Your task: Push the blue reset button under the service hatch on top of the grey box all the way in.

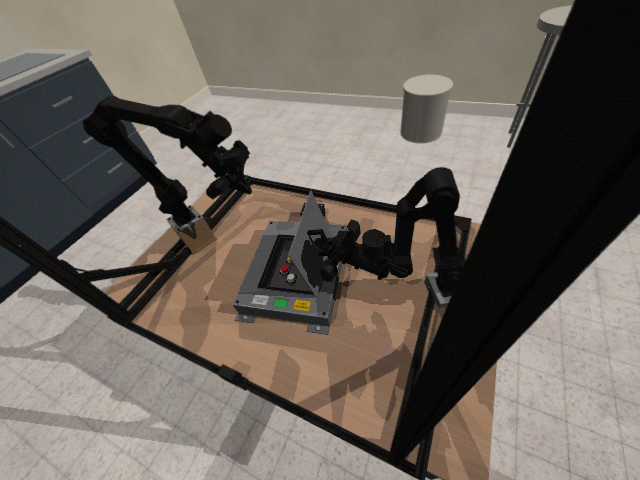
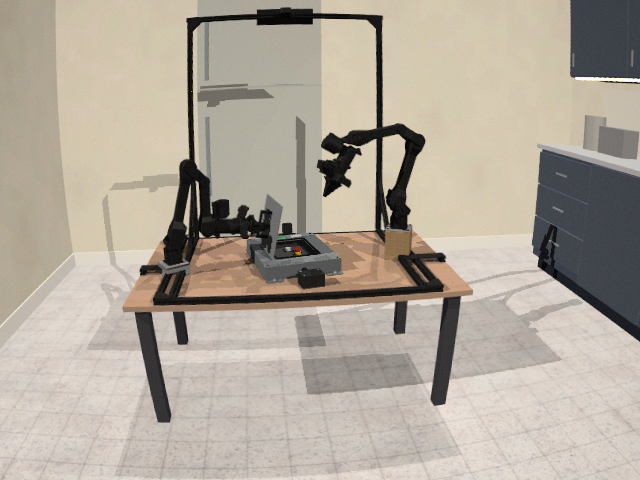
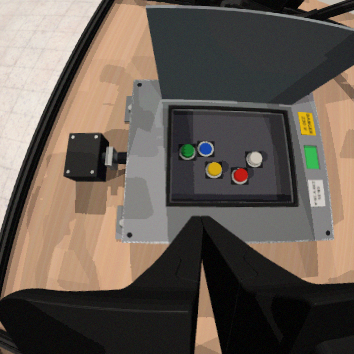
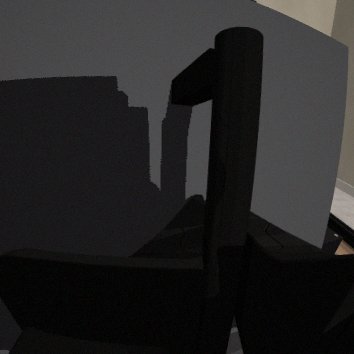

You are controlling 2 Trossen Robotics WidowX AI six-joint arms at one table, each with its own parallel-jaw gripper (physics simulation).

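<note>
The grey box (image 1: 261, 258) (image 2: 289, 268) (image 3: 145, 190) has its service hatch (image 1: 305, 232) (image 2: 276, 217) (image 3: 240, 55) (image 4: 300, 125) standing open. The blue button (image 3: 205, 148) is in the recess beside the green button (image 3: 187, 151); its cap looks low and centred in its pale ring, though the exact depth is hard to tell. My left gripper (image 1: 250, 191) (image 2: 325, 194) (image 3: 199, 223) is shut and empty, raised above the box and off to its side, touching no button. My right gripper (image 4: 206, 203) is shut on the hatch's black handle (image 4: 235, 125), on the hatch's outer side.
Yellow (image 3: 214, 169), red (image 3: 240, 175) (image 1: 284, 269) and white (image 3: 254, 159) (image 1: 291, 277) buttons share the recess. A black block (image 3: 86, 156) (image 2: 311, 278) sits beside the box. Black frame rails (image 1: 310, 408) run along the table (image 1: 361, 356), with uprights around the workspace.
</note>
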